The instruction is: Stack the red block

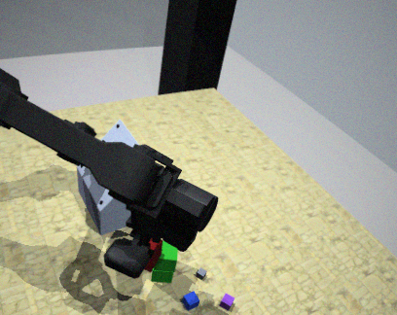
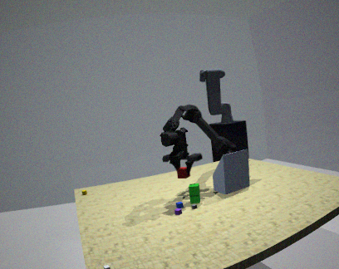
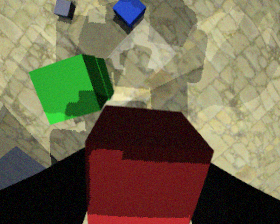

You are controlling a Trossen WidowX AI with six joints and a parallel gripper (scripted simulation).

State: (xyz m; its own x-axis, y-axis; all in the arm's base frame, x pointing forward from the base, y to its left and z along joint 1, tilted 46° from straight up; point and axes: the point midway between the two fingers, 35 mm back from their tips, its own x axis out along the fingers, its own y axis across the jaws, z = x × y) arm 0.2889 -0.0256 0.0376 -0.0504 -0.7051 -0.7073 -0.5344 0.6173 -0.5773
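Right now the dark cube is 40 mm ahead of my gripper tip, 130 mm to the left of it and 120 mm below it. The rest, counted from my gripper tip: red block: 10 mm above; then purple cube: 120 mm ahead, 140 mm to the left, 120 mm below; then blue cube: 80 mm ahead, 70 mm to the left, 120 mm below.
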